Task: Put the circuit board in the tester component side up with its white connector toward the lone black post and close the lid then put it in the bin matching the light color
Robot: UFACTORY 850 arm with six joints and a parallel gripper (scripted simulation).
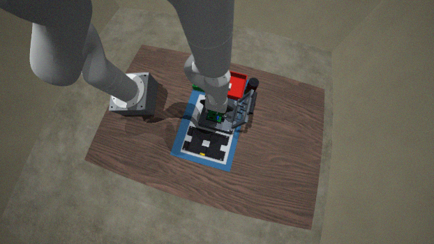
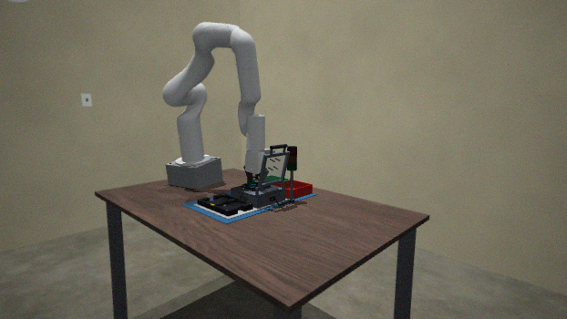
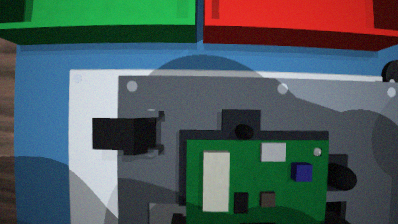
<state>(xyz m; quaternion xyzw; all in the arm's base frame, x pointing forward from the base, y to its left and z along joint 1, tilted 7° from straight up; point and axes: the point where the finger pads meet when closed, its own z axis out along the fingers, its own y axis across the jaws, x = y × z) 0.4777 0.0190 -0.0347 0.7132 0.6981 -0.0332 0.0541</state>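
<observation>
Right now the green circuit board is right at my hand. From my hand the other things lie so: red bin: 50 mm ahead, 200 mm to the left, 70 mm below; then tester lid: 120 mm ahead, 100 mm above; then green bin: 100 mm behind, 200 mm to the left, 70 mm below.
</observation>
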